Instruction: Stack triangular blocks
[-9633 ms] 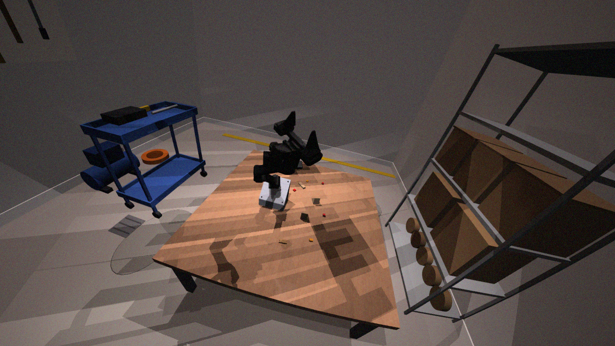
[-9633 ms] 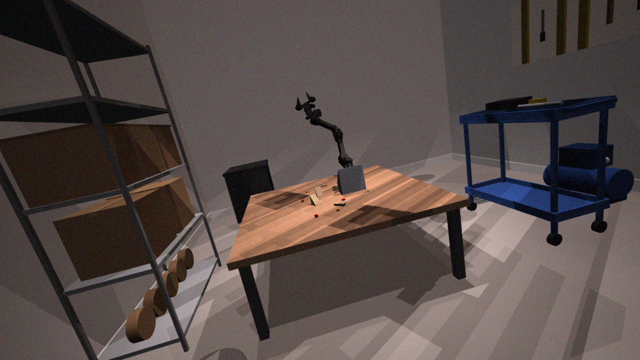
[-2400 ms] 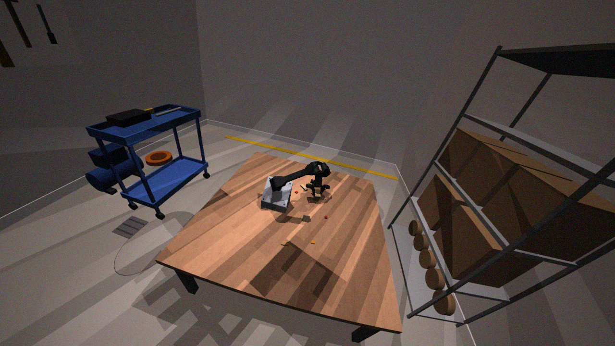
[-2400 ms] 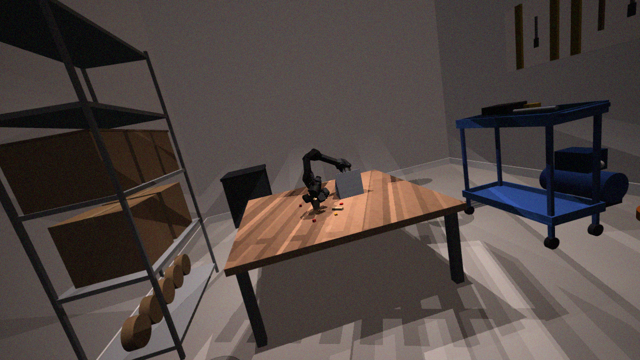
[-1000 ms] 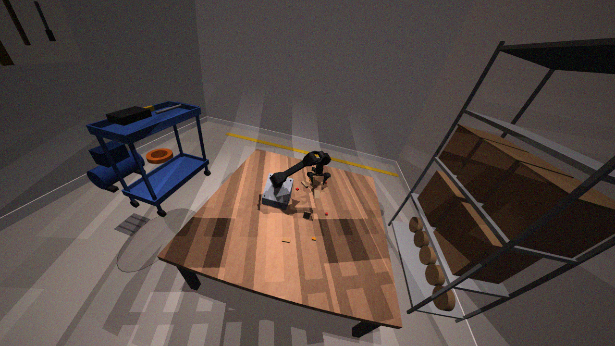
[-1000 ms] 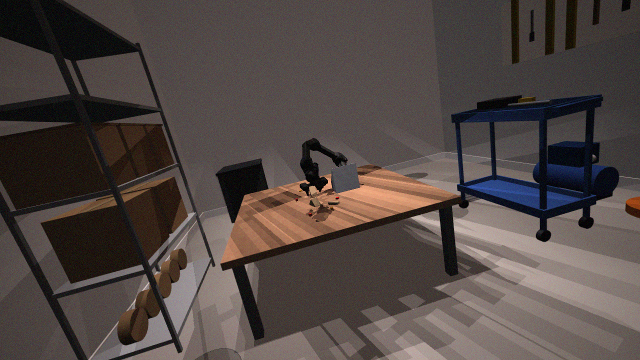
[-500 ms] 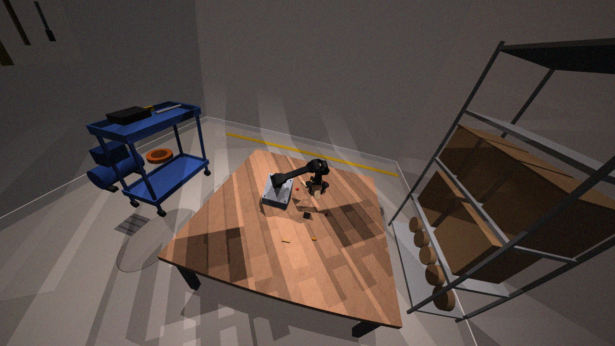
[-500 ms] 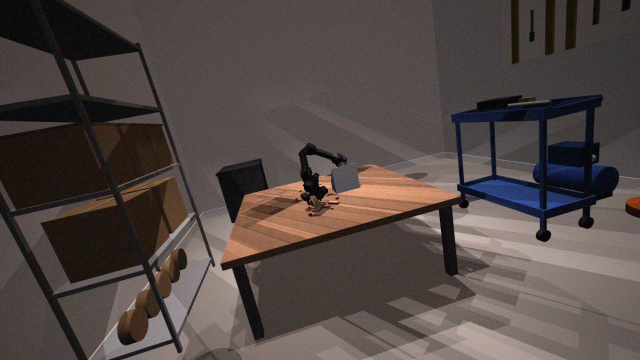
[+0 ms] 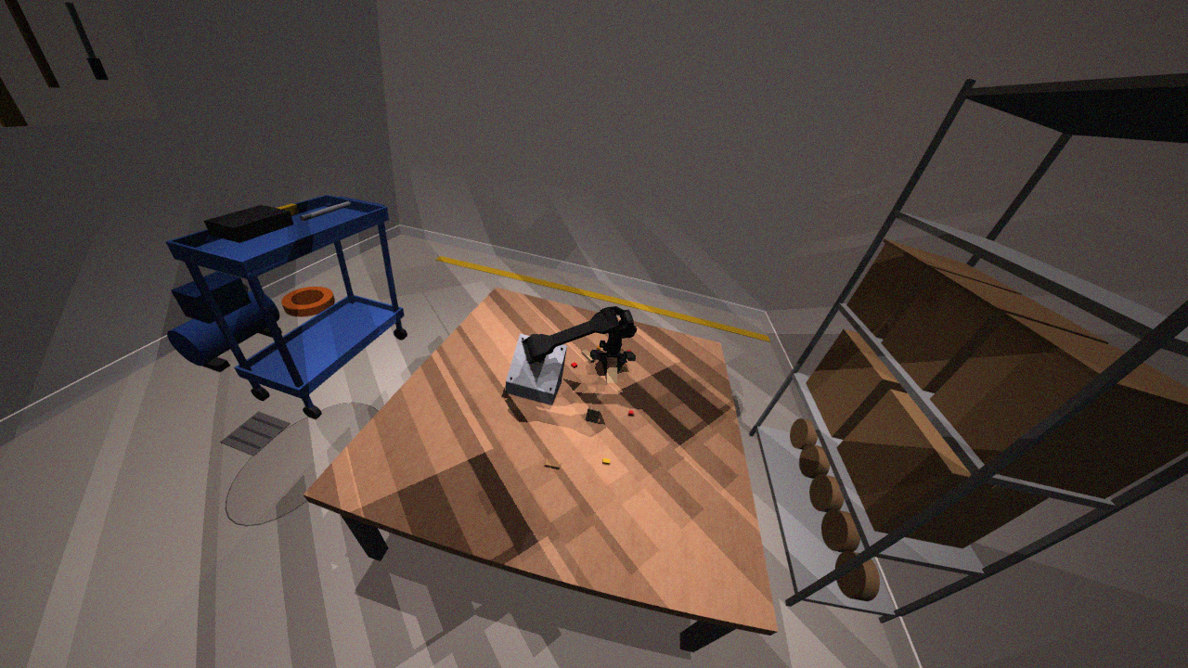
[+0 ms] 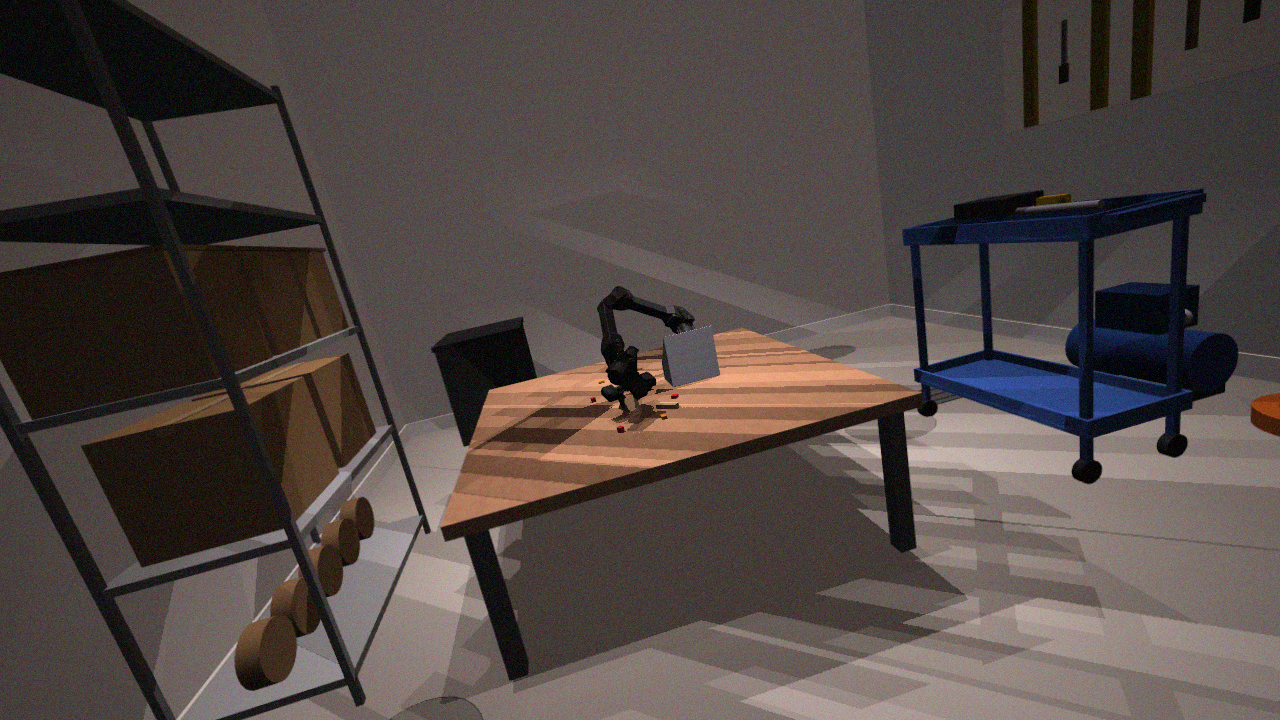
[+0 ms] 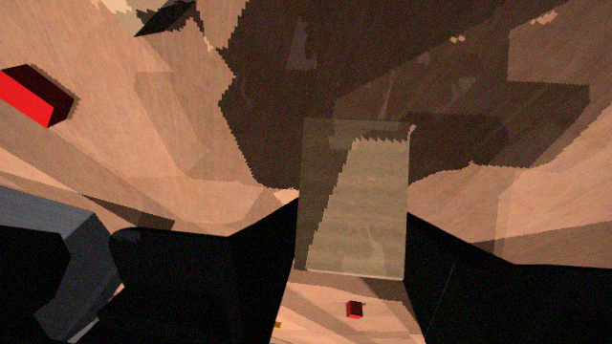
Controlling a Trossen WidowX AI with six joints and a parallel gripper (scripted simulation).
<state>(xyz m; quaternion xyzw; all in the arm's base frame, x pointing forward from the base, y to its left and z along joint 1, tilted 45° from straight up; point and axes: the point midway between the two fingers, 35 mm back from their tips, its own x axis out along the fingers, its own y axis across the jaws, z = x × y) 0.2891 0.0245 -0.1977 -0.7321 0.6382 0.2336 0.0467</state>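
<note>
My gripper tip is now 110 mm past the pale flat bar and 90 mm to the right of it. Round my gripper tip: pale triangular block 10 mm above.
</note>
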